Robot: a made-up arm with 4 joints.
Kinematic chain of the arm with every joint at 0, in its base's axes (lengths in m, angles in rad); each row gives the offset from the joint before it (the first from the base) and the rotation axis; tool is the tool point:
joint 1: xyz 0 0 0.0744 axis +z
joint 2: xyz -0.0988 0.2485 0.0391 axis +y
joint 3: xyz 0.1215 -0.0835 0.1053 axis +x
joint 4: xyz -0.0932 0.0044 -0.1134 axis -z
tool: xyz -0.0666 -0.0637 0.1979
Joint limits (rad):
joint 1: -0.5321..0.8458
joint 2: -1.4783..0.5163
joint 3: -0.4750..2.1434
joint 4: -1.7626..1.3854
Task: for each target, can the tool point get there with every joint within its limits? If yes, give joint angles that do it. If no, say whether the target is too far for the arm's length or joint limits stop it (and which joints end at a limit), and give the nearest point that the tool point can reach.
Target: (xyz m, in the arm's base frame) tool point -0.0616 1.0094 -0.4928
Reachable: no: too far | nearest point -0.0933 0.3490 0.0799 | short by 0.875 m
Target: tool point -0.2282 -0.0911 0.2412
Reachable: yes | joints 0.6802 -1.2231 0.2196 -1.3239
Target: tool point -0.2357 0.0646 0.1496
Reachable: yes | joints 0.0573 -0.8470 1.6815 1.0175
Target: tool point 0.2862 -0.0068 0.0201
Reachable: no: joint limits stop it (at a limit: joint 1, joint 2, joint 4) | nearest point 0.0575 0.0587 0.1127 | short by 0.255 m
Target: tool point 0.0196 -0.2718 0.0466
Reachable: no: joint limits stop it (at a limit: joint 1, joint 2) | nearest point -0.1672 -0.1160 0.1162 | short by 0.253 m
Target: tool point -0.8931 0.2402 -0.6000
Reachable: no: too far | nearest point -0.3417 0.0919 0.0676 | short by 0.878 m
